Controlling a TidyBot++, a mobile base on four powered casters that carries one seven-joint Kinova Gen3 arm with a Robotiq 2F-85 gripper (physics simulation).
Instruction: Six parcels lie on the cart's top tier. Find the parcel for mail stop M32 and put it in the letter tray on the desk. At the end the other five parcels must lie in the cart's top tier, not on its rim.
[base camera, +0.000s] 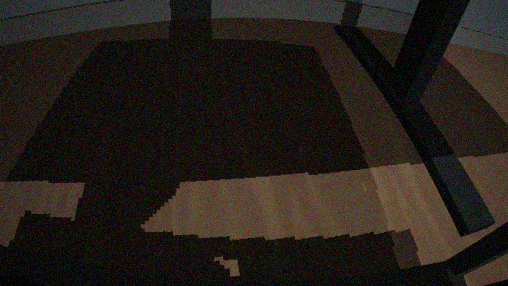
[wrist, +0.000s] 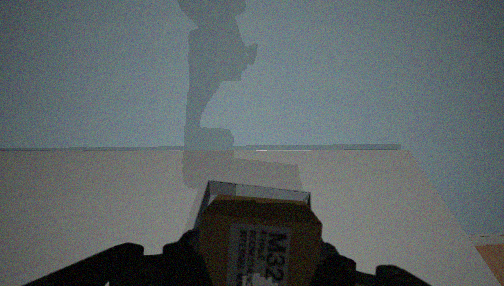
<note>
I see my gripper (wrist: 257, 245) and a desk (base camera: 428, 36).
The desk also shows in the wrist view (wrist: 377, 207).
</note>
